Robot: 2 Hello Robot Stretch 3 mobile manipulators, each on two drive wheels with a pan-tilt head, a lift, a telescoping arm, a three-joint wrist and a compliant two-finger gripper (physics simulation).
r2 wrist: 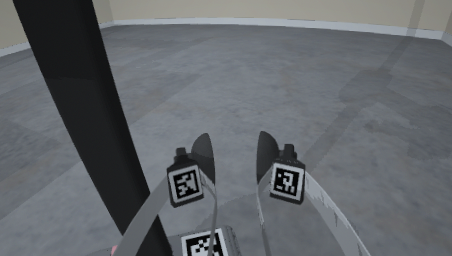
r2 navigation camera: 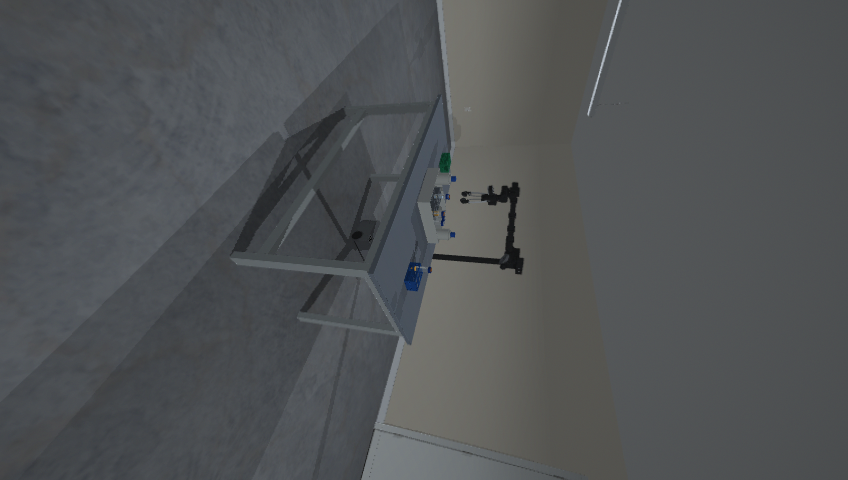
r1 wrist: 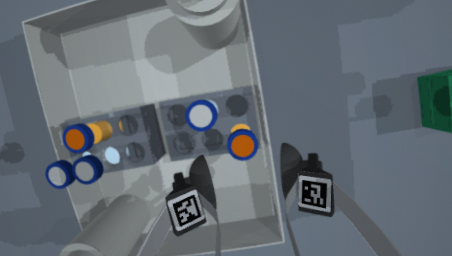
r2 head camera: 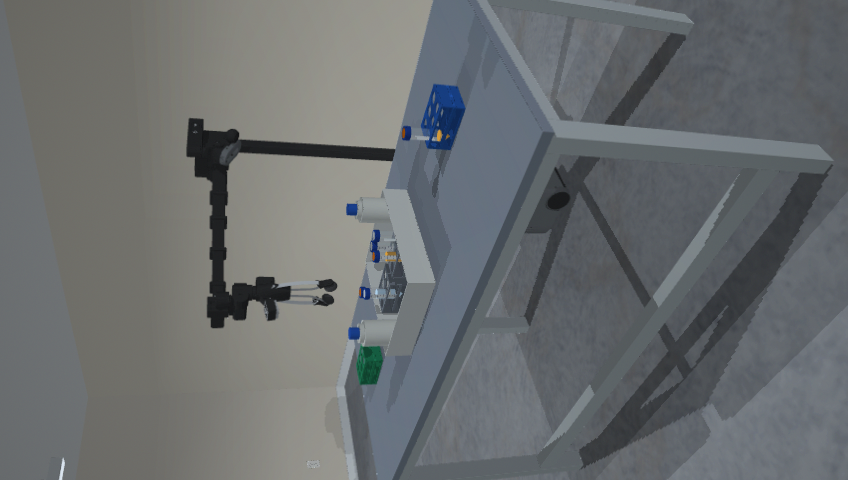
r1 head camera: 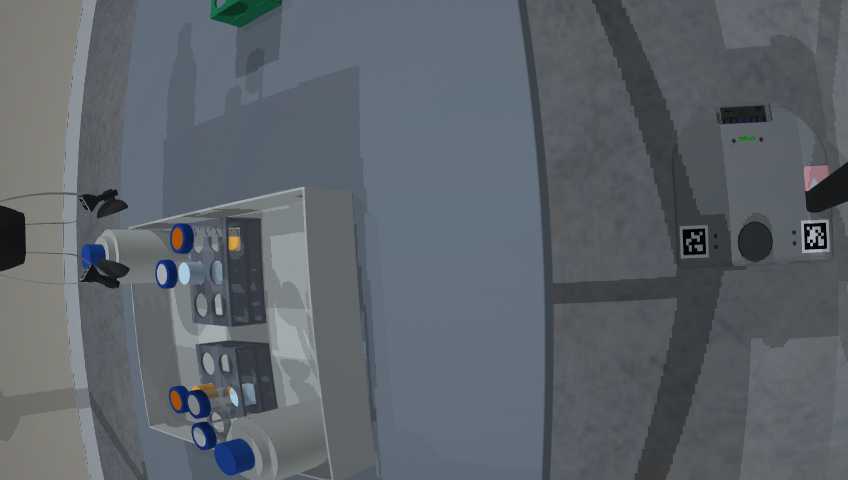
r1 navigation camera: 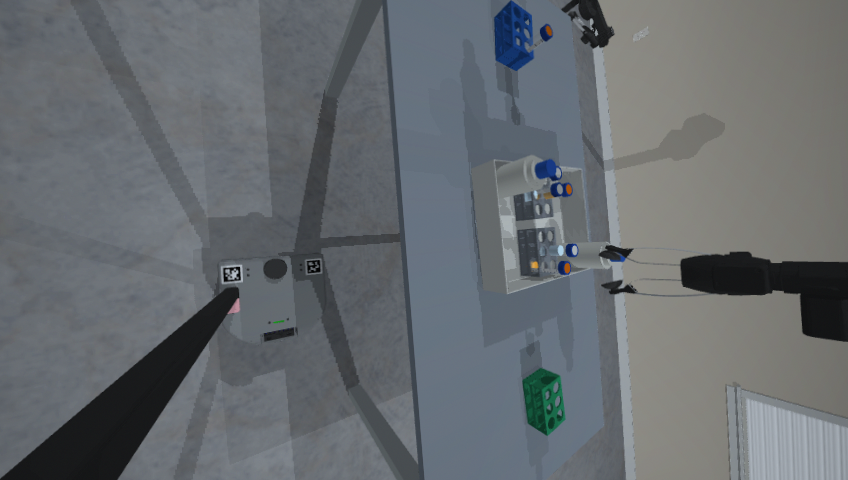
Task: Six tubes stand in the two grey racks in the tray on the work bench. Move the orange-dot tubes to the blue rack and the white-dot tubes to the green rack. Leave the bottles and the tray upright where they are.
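Note:
The tray (r1 head camera: pixel 333 333) (r1 navigation camera: pixel 490 237) holds two grey racks (r1 head camera: pixel 249 312) (r1 head camera: pixel 257 371). The rack nearer the green rack (r1 navigation camera: pixel 544 401) (r2 head camera: pixel 369 365) holds one orange-dot tube (r1 head camera: pixel 177 237) (r1 wrist: pixel 242 145) and one white-dot tube (r1 head camera: pixel 166 274) (r1 wrist: pixel 201 115). The other holds one orange-dot tube (r1 head camera: pixel 178 399) (r1 wrist: pixel 75 139) and two white-dot tubes (r1 head camera: pixel 198 404) (r1 head camera: pixel 203 435). One orange-dot tube (r1 navigation camera: pixel 546 32) (r2 head camera: pixel 406 133) stands in the blue rack (r1 navigation camera: pixel 513 35) (r2 head camera: pixel 443 115). r1's gripper (r1 head camera: pixel 113 237) (r1 wrist: pixel 245 170) (r2 head camera: pixel 327 292) is open and empty, above the tray's green-rack side. r2's gripper (r2 wrist: pixel 236 157) is open and empty, away from the bench.
Two upright white bottles (r1 head camera: pixel 139 255) (r1 head camera: pixel 297 440) with blue caps stand in opposite tray corners, taller than its walls. The work bench (r1 head camera: pixel 452 237) (r2 head camera: pixel 416 356) stands between the two robots' views. r1's base (r1 head camera: pixel 752 190) is on the floor beside it. r2's mast (r2 wrist: pixel 85 100) rises beside its gripper.

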